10 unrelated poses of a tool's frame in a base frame.
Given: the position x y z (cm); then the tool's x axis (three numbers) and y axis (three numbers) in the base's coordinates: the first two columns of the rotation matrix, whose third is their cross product.
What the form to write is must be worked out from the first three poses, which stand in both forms.
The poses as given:
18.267 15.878 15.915 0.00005 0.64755 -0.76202 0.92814 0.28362 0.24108
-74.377 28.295 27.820 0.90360 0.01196 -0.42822 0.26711 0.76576 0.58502
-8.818 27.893 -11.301 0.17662 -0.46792 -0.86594 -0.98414 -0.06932 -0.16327
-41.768 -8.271 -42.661 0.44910 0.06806 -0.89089 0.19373 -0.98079 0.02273
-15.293 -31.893 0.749 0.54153 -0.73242 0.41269 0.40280 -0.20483 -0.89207
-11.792 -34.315 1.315 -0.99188 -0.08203 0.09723 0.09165 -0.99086 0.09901
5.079 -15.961 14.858 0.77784 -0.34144 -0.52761 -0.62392 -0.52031 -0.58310
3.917 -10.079 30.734 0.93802 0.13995 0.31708 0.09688 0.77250 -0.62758
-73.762 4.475 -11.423 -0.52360 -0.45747 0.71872 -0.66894 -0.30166 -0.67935
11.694 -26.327 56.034 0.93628 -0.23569 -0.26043 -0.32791 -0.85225 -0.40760
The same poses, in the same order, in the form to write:
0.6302 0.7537 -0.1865 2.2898 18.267 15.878 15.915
0.8364 0.5198 -0.1738 0.8243 -74.377 28.295 27.820
-0.7146 0.6038 0.3532 2.3223 -8.818 27.893 -11.301
0.8506 0.0772 -0.5201 3.0205 -41.768 -8.271 -42.661
-0.7938 0.1675 -0.5846 1.8128 -15.293 -31.893 0.749
-0.0466 -0.0518 -0.9976 3.0544 -11.792 -34.315 1.315
-0.9315 0.3084 0.1927 2.3187 5.079 -15.961 14.858
-0.8864 -0.4619 0.0306 0.7802 3.917 -10.079 30.734
0.4828 -0.5872 0.6497 2.9781 -73.762 4.475 -11.423
-0.9830 0.1512 0.1037 2.6806 11.694 -26.327 56.034

